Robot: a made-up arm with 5 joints.
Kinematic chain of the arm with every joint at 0, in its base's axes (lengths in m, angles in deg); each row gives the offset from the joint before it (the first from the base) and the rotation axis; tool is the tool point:
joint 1: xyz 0 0 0.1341 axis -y
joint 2: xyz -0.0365 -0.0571 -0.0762 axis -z
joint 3: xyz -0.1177 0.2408 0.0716 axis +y
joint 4: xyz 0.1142 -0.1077 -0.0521 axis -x
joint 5: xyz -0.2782 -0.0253 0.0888 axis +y
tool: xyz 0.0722 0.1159 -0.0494
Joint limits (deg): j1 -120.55..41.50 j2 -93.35..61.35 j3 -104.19..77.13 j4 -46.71..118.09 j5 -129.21..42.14
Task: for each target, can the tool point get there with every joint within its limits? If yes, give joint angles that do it. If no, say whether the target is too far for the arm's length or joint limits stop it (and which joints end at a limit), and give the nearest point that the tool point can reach.
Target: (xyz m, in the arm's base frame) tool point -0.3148 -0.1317 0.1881
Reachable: yes | joints -42.87 -75.51 -22.59 96.97 -30.86
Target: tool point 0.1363 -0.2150 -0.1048
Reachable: no: joint limits stop it (at a limit: joint 1, joint 2, joint 3, joint 4, joint 5) | nearest point 0.0665 -0.2668 -0.0791 | short by 0.091 m
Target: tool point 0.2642 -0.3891 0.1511
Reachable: no: joint limits stop it (at a limit: joint 1, joint 2, joint 5) | nearest point 0.2156 -0.3350 0.1838 | short by 0.080 m
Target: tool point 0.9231 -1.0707 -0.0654
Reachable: no: too far | nearest point 0.2311 -0.4362 0.3001 | short by 1.008 m
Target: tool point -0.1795 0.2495 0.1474
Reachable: yes | joints -18.55 29.03 42.92 80.42 -10.76
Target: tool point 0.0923 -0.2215 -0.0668
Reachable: no: joint limits stop it (at a limit: joint 1, joint 2, joint 3, joint 4, joint 5) | nearest point 0.0665 -0.2668 -0.0791 | short by 0.054 m
